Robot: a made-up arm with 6 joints.
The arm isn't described. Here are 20 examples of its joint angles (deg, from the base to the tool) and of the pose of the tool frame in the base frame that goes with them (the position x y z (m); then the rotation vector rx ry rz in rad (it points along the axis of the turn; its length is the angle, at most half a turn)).
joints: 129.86 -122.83 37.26 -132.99 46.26 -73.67
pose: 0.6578 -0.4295 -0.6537 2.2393 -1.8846 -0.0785
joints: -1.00 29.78 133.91 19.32 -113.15 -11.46
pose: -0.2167 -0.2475 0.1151 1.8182 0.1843 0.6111
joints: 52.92 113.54 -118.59 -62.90 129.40 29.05
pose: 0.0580 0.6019 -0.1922 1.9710 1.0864 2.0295
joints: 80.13 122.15 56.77 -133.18 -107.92 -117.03
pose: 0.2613 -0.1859 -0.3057 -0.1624 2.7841 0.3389
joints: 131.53 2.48 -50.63 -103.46 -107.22 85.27
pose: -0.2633 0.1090 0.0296 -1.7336 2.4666 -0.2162
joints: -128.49 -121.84 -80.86 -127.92 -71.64 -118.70
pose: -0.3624 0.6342 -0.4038 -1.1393 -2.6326 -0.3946
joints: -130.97 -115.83 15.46 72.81 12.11 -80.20
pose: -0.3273 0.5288 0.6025 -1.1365 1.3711 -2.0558
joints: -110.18 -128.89 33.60 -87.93 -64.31 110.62
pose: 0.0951 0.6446 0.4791 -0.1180 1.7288 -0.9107
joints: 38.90 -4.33 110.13 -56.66 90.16 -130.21
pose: -0.9594 -0.8650 -0.0906 1.2484 2.2588 -0.1965
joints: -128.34 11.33 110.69 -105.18 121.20 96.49
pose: -0.9333 -0.1313 0.4122 0.6704 2.0815 -0.9739
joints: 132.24 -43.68 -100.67 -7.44 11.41 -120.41
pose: -0.6131 -0.4111 0.5479 -0.6614 0.6528 -1.7317
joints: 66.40 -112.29 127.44 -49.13 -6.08 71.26
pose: 0.6138 -0.5806 0.2368 -0.3444 -0.5014 2.2243
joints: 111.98 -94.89 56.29 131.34 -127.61 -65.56
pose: -0.3214 -0.5276 -0.2402 0.6424 0.5512 -0.7267
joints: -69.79 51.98 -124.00 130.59 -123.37 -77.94
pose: -0.2767 -0.1407 0.2494 0.9017 0.6811 -1.3613
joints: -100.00 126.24 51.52 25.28 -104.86 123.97
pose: 0.1368 0.0789 0.3667 0.8301 0.2528 0.0749
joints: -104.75 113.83 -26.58 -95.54 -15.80 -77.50
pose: 0.6773 0.1000 0.6652 -2.2268 0.8001 -0.8800
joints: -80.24 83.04 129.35 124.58 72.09 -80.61
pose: 0.2227 0.5778 -0.1115 2.5667 -0.1540 0.4727
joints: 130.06 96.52 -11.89 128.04 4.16 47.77
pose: 0.0097 0.2133 -0.6883 1.5833 0.6730 1.6266
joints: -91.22 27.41 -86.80 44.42 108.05 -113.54
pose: 0.2577 0.3478 -0.3073 0.1331 1.0356 2.3330
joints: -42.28 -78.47 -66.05 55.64 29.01 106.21
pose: -0.7745 -0.0416 -0.1207 -0.8529 -1.9600 -1.0111
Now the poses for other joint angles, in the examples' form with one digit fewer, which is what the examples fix.
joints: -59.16 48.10 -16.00 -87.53 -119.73 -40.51
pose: -0.015 -0.138 0.046 3.013 -0.717 0.186
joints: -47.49 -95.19 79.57 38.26 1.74 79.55
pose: 0.223 -0.352 0.802 -0.296 0.236 1.323
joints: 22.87 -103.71 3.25 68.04 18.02 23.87
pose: -0.543 -0.709 -0.058 0.678 0.232 -0.057
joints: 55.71 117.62 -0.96 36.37 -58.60 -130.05
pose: 0.182 -0.540 -0.274 1.730 -0.049 -0.804
